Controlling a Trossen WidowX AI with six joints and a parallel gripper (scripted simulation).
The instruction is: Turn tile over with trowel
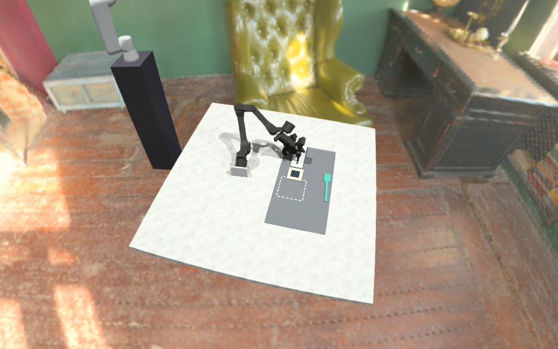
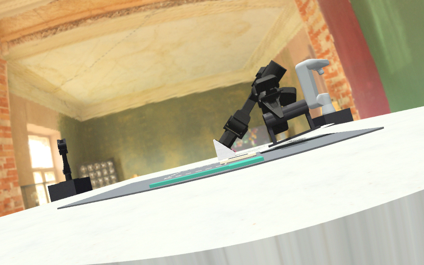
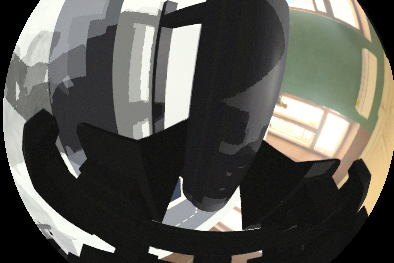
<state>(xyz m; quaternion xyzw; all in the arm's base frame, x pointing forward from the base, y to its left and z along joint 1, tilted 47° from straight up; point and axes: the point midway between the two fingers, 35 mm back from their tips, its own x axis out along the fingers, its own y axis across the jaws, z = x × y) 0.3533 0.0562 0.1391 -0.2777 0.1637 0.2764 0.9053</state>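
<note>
My gripper tip is 130 mm to the left of the cream tile, 60 mm above it and 40 mm past it. Round my gripper tip: black-handled float 30 mm behind, 10 mm below; then teal trowel 190 mm to the right, 150 mm ahead, 60 mm below; then grey mat 200 mm to the right, 80 mm below, 10 mm ahead.
</note>
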